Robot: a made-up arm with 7 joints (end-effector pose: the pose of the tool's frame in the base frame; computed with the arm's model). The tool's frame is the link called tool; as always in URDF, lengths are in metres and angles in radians. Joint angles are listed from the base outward.
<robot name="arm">
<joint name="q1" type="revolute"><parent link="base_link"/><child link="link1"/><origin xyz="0.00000 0.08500 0.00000" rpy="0.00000 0.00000 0.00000"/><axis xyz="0 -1 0"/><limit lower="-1.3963" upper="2.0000"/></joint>
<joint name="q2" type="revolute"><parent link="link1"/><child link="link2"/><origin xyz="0.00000 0.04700 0.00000" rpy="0.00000 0.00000 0.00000"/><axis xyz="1 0 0"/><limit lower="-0.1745" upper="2.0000"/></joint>
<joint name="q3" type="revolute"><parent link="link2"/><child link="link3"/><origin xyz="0.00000 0.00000 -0.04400" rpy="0.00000 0.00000 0.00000"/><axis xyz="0 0 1"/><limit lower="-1.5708" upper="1.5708"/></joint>
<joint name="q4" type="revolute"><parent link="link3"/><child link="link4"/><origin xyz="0.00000 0.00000 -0.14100" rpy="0.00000 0.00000 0.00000"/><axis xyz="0 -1 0"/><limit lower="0.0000" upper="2.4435"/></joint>
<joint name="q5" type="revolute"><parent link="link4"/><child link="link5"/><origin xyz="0.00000 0.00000 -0.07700" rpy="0.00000 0.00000 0.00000"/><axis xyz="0 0 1"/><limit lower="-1.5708" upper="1.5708"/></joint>
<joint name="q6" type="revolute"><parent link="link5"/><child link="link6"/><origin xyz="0.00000 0.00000 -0.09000" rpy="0.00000 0.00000 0.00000"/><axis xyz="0 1 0"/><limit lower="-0.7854" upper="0.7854"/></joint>
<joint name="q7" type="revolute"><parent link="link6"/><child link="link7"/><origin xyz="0.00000 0.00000 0.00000" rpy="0.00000 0.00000 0.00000"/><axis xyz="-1 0 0"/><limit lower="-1.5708" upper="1.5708"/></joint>
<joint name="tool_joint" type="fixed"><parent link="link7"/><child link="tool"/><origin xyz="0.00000 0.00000 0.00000" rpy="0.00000 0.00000 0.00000"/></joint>
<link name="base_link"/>
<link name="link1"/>
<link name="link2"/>
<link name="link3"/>
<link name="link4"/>
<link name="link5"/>
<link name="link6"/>
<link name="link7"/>
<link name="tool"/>
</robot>
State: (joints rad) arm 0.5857 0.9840 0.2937 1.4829 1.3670 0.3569 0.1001
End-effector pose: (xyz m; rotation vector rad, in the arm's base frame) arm 0.1716 0.3249 0.0293 -0.4361 -2.0275 0.2656
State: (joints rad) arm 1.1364 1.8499 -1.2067 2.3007 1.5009 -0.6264 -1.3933
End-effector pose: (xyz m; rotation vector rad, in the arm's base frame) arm 0.1017 0.2348 0.0017 0.4195 -1.8435 0.9984
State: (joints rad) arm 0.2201 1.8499 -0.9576 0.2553 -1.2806 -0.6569 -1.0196
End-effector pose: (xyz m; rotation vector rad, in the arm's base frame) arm 0.0101 0.4747 0.0661 1.1124 0.1870 -2.2060
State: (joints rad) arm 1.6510 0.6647 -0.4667 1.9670 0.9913 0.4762 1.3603
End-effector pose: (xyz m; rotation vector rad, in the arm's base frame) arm 0.1262 0.1518 0.1482 -0.6655 -1.4578 -2.4633
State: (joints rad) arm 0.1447 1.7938 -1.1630 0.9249 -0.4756 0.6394 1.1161
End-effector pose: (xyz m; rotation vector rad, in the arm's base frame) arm 0.0604 0.4375 -0.0480 0.7043 1.3188 -0.5812
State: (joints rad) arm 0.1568 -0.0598 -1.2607 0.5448 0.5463 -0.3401 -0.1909
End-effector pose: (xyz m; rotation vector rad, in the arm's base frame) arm 0.0764 0.0301 -0.3142 -0.3960 -0.8835 -0.5689
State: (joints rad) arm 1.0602 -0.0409 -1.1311 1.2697 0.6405 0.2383 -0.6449
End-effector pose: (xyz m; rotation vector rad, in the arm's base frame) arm 0.2325 -0.0218 -0.0524 -0.1734 -1.7548 -0.4767
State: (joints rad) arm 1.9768 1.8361 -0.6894 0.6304 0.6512 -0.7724 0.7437
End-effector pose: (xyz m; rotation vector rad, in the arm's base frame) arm -0.0515 0.4571 0.0605 1.6205 -2.0805 -0.2446
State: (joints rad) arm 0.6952 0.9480 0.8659 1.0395 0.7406 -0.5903 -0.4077
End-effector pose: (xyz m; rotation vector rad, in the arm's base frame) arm 0.1153 0.4150 0.0074 -0.8271 2.4177 -1.5565
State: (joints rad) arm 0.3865 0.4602 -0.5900 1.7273 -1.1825 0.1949 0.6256
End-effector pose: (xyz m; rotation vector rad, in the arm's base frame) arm 0.1960 0.1204 -0.1180 0.9291 -1.0686 -1.7631
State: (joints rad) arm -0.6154 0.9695 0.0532 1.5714 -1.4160 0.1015 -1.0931
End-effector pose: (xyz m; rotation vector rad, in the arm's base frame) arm 0.0800 0.2895 -0.1757 1.8305 -1.6498 -1.8377
